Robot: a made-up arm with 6 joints. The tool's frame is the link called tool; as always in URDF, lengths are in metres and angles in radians. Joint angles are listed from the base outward. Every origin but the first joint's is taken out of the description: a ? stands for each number. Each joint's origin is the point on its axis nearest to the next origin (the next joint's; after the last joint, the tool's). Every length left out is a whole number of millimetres.
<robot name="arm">
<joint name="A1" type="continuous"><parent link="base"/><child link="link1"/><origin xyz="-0.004 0.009 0.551" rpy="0 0 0"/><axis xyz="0 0 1"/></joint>
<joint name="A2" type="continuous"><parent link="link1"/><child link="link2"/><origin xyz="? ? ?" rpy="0 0 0"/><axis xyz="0 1 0"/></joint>
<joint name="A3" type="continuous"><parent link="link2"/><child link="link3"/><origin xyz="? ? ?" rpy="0 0 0"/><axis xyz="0 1 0"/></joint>
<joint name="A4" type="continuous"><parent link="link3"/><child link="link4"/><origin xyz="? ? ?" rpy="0 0 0"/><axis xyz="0 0 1"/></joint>
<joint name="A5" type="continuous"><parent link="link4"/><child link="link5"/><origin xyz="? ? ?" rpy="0 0 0"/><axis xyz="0 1 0"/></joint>
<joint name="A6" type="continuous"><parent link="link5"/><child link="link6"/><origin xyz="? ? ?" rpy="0 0 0"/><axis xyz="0 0 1"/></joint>
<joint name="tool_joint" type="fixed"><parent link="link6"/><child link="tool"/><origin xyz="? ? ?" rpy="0 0 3.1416"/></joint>
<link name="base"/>
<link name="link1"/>
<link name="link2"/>
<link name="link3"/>
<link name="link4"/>
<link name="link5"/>
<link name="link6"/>
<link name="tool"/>
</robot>
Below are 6 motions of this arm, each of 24 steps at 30 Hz.
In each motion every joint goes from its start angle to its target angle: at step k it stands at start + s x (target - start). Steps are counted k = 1, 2, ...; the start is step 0. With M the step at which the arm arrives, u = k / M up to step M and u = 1 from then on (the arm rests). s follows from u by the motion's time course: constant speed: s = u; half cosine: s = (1 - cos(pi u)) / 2; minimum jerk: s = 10 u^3 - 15 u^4 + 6 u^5.
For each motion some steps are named. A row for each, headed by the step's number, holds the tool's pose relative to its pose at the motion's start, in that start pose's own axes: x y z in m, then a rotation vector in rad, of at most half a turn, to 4 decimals.
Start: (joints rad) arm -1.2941 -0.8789 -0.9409 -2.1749 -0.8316 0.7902
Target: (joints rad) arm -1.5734 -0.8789 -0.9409 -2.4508 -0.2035 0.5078
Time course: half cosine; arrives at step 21
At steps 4, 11, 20, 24:
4: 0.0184 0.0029 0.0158 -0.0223 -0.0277 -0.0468
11: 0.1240 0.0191 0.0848 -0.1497 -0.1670 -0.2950
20: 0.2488 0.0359 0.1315 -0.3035 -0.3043 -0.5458
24: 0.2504 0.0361 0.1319 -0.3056 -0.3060 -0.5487

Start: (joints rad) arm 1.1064 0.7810 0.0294 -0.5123 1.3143 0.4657
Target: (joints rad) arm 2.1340 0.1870 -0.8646 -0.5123 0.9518 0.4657
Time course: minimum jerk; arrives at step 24
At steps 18, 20, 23, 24:
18: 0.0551 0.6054 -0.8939 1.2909 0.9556 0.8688
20: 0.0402 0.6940 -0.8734 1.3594 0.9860 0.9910
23: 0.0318 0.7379 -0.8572 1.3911 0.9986 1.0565
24: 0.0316 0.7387 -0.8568 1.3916 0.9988 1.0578

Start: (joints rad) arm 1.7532 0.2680 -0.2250 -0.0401 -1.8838 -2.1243
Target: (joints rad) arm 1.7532 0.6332 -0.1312 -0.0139 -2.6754 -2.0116
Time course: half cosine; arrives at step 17
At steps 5, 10, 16, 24:
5: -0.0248 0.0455 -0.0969 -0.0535 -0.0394 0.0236
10: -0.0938 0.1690 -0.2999 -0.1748 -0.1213 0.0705
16: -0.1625 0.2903 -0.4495 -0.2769 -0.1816 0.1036
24: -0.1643 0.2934 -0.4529 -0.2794 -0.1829 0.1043

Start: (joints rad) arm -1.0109 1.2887 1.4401 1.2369 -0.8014 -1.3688
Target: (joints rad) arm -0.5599 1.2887 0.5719 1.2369 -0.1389 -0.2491
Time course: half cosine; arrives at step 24
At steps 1, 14, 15, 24:
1: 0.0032 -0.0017 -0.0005 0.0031 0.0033 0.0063
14: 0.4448 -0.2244 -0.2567 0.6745 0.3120 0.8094
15: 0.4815 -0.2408 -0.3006 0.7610 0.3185 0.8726
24: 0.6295 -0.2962 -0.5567 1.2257 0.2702 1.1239

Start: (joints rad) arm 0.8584 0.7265 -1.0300 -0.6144 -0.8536 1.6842
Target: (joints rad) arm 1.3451 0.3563 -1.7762 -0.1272 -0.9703 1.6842
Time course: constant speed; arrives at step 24
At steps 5, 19, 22, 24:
5: 0.1302 -0.1310 0.0972 0.2258 0.2269 0.0042
19: 0.4958 -0.5116 0.0664 0.8788 0.8013 -0.0759
22: 0.5522 -0.5859 0.0114 1.0230 0.9051 -0.1159
24: 0.5826 -0.6327 -0.0318 1.1199 0.9688 -0.1478

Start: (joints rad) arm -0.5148 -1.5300 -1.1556 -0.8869 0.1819 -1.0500
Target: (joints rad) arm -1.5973 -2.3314 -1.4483 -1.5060 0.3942 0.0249
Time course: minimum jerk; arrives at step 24
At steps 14, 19, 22, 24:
14: -0.0777 0.7896 -0.1268 -0.5326 -0.1195 1.1435
19: -0.3290 0.8990 -0.2239 -0.6996 -0.2832 1.6898
22: -0.3860 0.8976 -0.2419 -0.7302 -0.3310 1.8042
24: -0.3908 0.8971 -0.2433 -0.7328 -0.3353 1.8139

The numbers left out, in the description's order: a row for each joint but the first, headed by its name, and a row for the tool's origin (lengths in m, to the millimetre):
A2: -0.022 0.01 0
A3: -0.015 0 0.667
A4: -0.029 0 0.621
A5: -0.028 -0.05 0
A6: 0.002 0 0.175
tool: 0.006 -0.003 0

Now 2 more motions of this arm.
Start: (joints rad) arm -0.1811 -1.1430 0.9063 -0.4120 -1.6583 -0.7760
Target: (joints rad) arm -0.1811 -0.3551 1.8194 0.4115 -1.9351 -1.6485
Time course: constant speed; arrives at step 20
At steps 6, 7, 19, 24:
6: 0.0147 -0.1591 -0.4249 0.1626 -0.4544 -0.1438
7: 0.0316 -0.1730 -0.4961 0.2066 -0.5259 -0.1790
19: 0.4542 -0.0445 -1.1570 1.1154 -1.0833 -0.7546
24: 0.4979 -0.0134 -1.1864 1.2198 -1.0911 -0.8080

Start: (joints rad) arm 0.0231 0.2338 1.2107 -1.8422 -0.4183 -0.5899
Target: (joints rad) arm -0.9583 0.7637 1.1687 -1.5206 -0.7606 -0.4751
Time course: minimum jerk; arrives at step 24
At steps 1, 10, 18, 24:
1: -0.0002 -0.0007 0.0001 0.0005 0.0000 0.0004
10: -0.0950 -0.3695 -0.0301 0.2360 -0.0611 0.2330
18: -0.1749 -0.9096 -0.3958 0.4855 -0.3319 0.6630
24: -0.1692 -0.9896 -0.5001 0.5116 -0.4068 0.7436

